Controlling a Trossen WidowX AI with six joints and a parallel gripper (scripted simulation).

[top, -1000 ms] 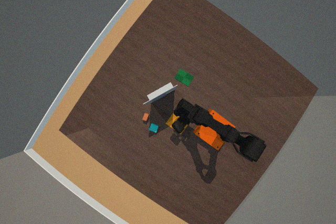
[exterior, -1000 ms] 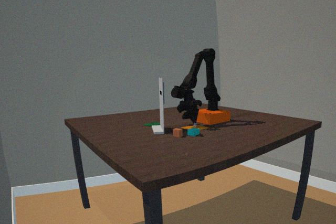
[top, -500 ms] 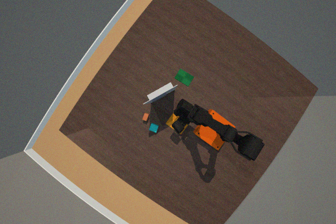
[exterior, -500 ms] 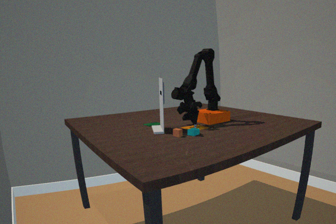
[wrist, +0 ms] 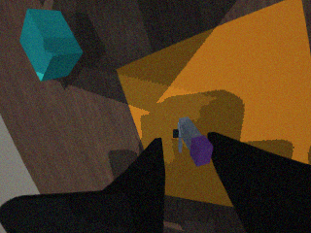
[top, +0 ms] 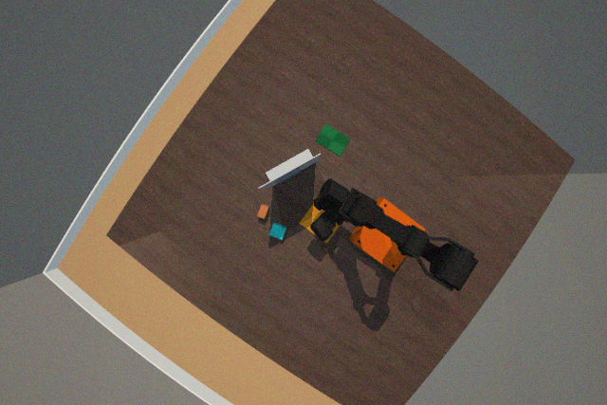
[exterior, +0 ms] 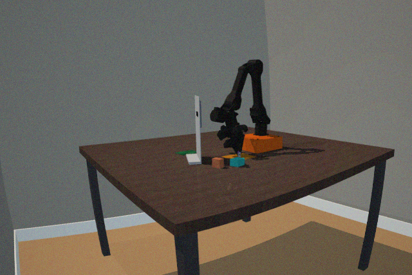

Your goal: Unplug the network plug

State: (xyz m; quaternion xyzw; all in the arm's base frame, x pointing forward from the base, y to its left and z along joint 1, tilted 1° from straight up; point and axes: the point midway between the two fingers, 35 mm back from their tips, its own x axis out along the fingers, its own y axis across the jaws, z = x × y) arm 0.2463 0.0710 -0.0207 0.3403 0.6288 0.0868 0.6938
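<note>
The purple network plug lies right at my gripper tip. The rest, counted from my gripper tip: yellow marked square: 20 mm below, 10 mm to the right; then teal cube: 120 mm ahead, 100 mm to the left; then orange cube: 190 mm ahead, 70 mm to the left.
</note>
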